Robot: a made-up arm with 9 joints. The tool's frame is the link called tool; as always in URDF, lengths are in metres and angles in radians. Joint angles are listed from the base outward.
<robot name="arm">
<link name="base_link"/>
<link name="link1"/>
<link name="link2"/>
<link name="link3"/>
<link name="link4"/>
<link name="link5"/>
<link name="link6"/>
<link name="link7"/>
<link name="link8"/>
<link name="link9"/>
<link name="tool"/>
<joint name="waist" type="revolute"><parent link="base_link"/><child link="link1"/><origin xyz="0.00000 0.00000 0.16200" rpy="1.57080 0.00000 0.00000"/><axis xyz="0 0 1"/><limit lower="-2.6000" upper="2.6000"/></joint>
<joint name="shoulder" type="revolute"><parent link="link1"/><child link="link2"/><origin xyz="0.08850 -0.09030 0.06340" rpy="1.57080 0.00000 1.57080"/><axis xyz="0 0 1"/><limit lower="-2.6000" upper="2.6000"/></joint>
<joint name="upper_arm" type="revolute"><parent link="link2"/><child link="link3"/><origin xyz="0.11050 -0.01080 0.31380" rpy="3.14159 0.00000 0.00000"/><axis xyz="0 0 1"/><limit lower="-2.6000" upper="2.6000"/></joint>
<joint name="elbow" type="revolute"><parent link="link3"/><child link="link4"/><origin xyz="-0.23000 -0.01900 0.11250" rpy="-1.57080 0.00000 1.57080"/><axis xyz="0 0 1"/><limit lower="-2.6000" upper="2.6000"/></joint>
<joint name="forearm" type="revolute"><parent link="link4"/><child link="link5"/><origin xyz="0.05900 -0.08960 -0.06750" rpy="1.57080 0.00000 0.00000"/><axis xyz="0 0 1"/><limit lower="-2.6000" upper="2.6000"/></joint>
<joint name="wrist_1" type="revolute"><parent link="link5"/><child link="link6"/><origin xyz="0.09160 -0.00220 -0.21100" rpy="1.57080 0.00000 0.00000"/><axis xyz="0 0 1"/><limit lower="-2.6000" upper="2.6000"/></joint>
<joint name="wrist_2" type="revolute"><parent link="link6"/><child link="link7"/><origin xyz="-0.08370 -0.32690 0.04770" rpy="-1.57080 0.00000 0.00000"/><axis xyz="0 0 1"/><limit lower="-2.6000" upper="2.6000"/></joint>
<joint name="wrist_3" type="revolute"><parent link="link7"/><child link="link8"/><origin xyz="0.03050 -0.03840 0.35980" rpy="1.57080 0.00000 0.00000"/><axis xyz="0 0 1"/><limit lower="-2.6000" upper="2.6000"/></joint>
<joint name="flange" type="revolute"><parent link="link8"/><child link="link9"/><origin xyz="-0.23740 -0.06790 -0.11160" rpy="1.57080 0.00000 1.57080"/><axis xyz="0 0 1"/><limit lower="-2.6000" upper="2.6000"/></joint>
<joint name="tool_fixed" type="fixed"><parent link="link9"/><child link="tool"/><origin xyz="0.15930 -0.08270 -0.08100" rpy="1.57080 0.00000 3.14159"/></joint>
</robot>
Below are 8 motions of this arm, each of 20 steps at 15 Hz.
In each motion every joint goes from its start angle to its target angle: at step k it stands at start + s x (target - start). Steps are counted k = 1, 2, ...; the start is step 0. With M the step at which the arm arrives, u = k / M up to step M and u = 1 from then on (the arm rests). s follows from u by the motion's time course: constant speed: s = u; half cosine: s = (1 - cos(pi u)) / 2; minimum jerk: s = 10 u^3 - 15 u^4 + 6 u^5.
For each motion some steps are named. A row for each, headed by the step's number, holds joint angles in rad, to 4 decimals.
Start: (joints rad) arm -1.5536 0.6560 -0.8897 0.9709 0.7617 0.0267 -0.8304 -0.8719 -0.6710
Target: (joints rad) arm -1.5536 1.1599 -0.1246 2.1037 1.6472 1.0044 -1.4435 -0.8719 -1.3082
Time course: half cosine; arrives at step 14
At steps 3, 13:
3: -1.5536 0.7110 -0.8062 1.0945 0.8583 0.1334 -0.8973 -0.8719 -0.7405
13: -1.5536 1.1536 -0.1342 2.0895 1.6361 0.9921 -1.4358 -0.8719 -1.3002

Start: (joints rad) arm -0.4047 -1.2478 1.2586 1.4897 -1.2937 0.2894 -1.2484 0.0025 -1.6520
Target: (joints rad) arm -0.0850 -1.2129 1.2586 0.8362 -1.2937 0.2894 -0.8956 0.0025 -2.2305
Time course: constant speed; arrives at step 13
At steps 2, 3, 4, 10, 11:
2: -0.3555 -1.2424 1.2586 1.3892 -1.2937 0.2894 -1.1941 0.0025 -1.7410
3: -0.3309 -1.2397 1.2586 1.3389 -1.2937 0.2894 -1.1670 0.0025 -1.7855
4: -0.3063 -1.2371 1.2586 1.2886 -1.2937 0.2894 -1.1398 0.0025 -1.8300
10: -0.1588 -1.2210 1.2586 0.9870 -1.2937 0.2894 -0.9770 0.0025 -2.0970
11: -0.1342 -1.2183 1.2586 0.9367 -1.2937 0.2894 -0.9499 0.0025 -2.1415

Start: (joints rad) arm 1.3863 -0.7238 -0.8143 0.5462 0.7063 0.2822 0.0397 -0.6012 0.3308
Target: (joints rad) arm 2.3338 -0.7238 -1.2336 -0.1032 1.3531 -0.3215 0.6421 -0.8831 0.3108
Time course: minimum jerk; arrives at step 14
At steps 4, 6, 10, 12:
4: 1.5234 -0.7238 -0.8750 0.4522 0.7999 0.1948 0.1269 -0.6420 0.3279
6: 1.7349 -0.7238 -0.9686 0.3073 0.9442 0.0601 0.2613 -0.7049 0.3234
10: 2.1967 -0.7238 -1.1729 -0.0092 1.2595 -0.2341 0.5549 -0.8423 0.3137
12: 2.3118 -0.7238 -1.2238 -0.0881 1.3381 -0.3075 0.6281 -0.8765 0.3113

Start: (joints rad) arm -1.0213 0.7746 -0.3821 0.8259 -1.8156 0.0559 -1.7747 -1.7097 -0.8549
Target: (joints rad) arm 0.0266 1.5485 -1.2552 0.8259 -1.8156 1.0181 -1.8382 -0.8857 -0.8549
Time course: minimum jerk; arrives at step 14
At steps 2, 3, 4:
2: -0.9969 0.7926 -0.4024 0.8259 -1.8156 0.0783 -1.7762 -1.6905 -0.8549
3: -0.9485 0.8284 -0.4428 0.8259 -1.8156 0.1228 -1.7791 -1.6524 -0.8549
4: -0.8697 0.8866 -0.5084 0.8259 -1.8156 0.1951 -1.7839 -1.5905 -0.8549

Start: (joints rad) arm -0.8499 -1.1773 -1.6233 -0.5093 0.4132 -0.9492 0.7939 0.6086 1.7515
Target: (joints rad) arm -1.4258 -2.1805 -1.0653 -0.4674 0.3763 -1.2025 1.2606 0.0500 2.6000
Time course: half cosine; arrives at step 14
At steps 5, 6, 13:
5: -1.0129 -1.4613 -1.4654 -0.4974 0.4028 -1.0209 0.9260 0.4505 1.9917
6: -1.0738 -1.5673 -1.4064 -0.4930 0.3989 -1.0477 0.9753 0.3915 2.0813
13: -1.4186 -2.1679 -1.0723 -0.4679 0.3768 -1.1993 1.2547 0.0570 2.5894

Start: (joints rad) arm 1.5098 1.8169 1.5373 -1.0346 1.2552 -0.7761 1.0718 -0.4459 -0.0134
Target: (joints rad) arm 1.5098 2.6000 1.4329 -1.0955 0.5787 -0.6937 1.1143 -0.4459 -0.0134
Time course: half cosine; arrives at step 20
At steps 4, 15, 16, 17, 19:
4: 1.5098 1.8917 1.5273 -1.0404 1.1906 -0.7682 1.0759 -0.4459 -0.0134
15: 1.5098 2.4853 1.4482 -1.0866 0.6778 -0.7058 1.1081 -0.4459 -0.0134
16: 1.5098 2.5252 1.4429 -1.0897 0.6433 -0.7016 1.1102 -0.4459 -0.0134
17: 1.5098 2.5573 1.4386 -1.0922 0.6156 -0.6982 1.1120 -0.4459 -0.0134
19: 1.5098 2.5952 1.4335 -1.0951 0.5829 -0.6942 1.1140 -0.4459 -0.0134

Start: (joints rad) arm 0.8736 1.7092 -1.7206 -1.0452 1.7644 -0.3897 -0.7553 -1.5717 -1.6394
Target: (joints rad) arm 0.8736 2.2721 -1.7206 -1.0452 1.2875 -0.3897 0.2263 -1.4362 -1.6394
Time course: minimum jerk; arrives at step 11
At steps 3, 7, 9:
3: 0.8736 1.7818 -1.7206 -1.0452 1.7029 -0.3897 -0.6288 -1.5542 -1.6394
7: 0.8736 2.1276 -1.7206 -1.0452 1.4099 -0.3897 -0.0257 -1.4710 -1.6394
9: 0.8736 2.2468 -1.7206 -1.0452 1.3089 -0.3897 0.1822 -1.4423 -1.6394

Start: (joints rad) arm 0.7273 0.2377 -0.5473 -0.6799 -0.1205 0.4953 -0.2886 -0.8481 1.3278
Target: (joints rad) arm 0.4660 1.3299 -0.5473 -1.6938 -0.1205 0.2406 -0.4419 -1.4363 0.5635
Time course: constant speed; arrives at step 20
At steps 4, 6, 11, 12, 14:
4: 0.6750 0.4561 -0.5473 -0.8827 -0.1205 0.4444 -0.3193 -0.9657 1.1749
6: 0.6489 0.5654 -0.5473 -0.9841 -0.1205 0.4189 -0.3346 -1.0246 1.0985
11: 0.5836 0.8384 -0.5473 -1.2375 -0.1205 0.3552 -0.3729 -1.1716 0.9074
12: 0.5705 0.8930 -0.5473 -1.2882 -0.1205 0.3425 -0.3806 -1.2010 0.8692
14: 0.5444 1.0022 -0.5473 -1.3896 -0.1205 0.3170 -0.3959 -1.2598 0.7928

